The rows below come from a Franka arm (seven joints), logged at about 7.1 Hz.
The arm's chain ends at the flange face. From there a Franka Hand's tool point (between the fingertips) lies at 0.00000 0.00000 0.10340 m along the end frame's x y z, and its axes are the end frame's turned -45 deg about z.
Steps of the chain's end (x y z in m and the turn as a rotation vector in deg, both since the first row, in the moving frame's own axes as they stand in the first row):
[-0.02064, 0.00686, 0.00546, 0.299, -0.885, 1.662]
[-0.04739, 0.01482, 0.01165, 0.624, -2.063, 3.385]
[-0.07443, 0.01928, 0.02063, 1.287, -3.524, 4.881]
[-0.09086, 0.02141, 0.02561, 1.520, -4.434, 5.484]
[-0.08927, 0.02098, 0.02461, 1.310, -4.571, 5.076]
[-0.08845, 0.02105, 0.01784, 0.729, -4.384, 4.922]
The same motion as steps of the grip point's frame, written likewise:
[-0.02017, -0.01127, 0.00545, 0.837, -0.414, 1.662]
[-0.04572, -0.02651, 0.01158, 1.900, -1.018, 3.385]
[-0.06885, -0.04525, 0.02041, 3.402, -1.582, 4.881]
[-0.08273, -0.05686, 0.02526, 4.210, -2.061, 5.484]
[-0.08178, -0.05596, 0.02425, 4.158, -2.306, 5.076]
[-0.08180, -0.05437, 0.01753, 3.615, -2.584, 4.922]

